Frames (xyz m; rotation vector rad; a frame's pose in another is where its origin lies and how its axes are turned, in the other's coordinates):
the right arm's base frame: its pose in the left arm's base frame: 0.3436 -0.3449 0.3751 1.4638 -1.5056 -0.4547
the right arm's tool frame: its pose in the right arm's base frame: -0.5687 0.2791 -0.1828 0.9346 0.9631 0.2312
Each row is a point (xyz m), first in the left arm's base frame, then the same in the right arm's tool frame.
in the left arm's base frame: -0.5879 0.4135 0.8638
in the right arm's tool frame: 0.1090 0.7985 -0.4403
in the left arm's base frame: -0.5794 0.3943 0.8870
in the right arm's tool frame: 0.1372 0.8016 -0.4270
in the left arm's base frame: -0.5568 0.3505 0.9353
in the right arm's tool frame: 0.1979 0.8049 -0.3943
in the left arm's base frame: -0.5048 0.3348 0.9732
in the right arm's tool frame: 0.2511 0.7696 -0.3766
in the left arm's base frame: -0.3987 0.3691 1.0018
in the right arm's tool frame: 0.3001 0.6660 -0.3875
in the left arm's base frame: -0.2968 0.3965 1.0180
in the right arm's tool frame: 0.3377 0.5661 -0.3897
